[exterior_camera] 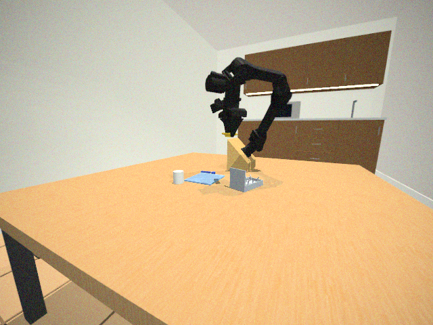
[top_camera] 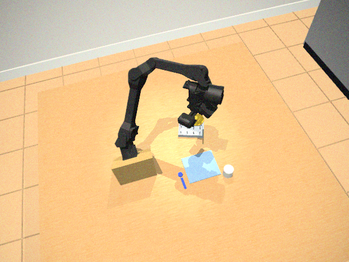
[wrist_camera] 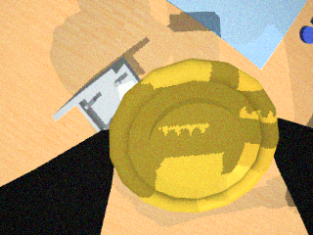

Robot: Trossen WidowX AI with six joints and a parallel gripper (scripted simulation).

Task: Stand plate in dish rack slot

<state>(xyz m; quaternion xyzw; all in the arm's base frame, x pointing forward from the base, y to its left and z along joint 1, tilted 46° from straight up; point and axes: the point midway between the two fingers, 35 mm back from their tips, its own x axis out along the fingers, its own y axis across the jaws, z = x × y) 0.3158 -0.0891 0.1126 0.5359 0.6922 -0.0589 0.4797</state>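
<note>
Now: the grey dish rack 170 mm below my gripper tip and 80 mm to the left of it. Also, from my gripper tip: light blue mat: 190 mm below, 120 mm to the right, 20 mm behind; white cup: 190 mm to the right, 170 mm below, 80 mm ahead; yellow plate: 10 mm above.
</note>
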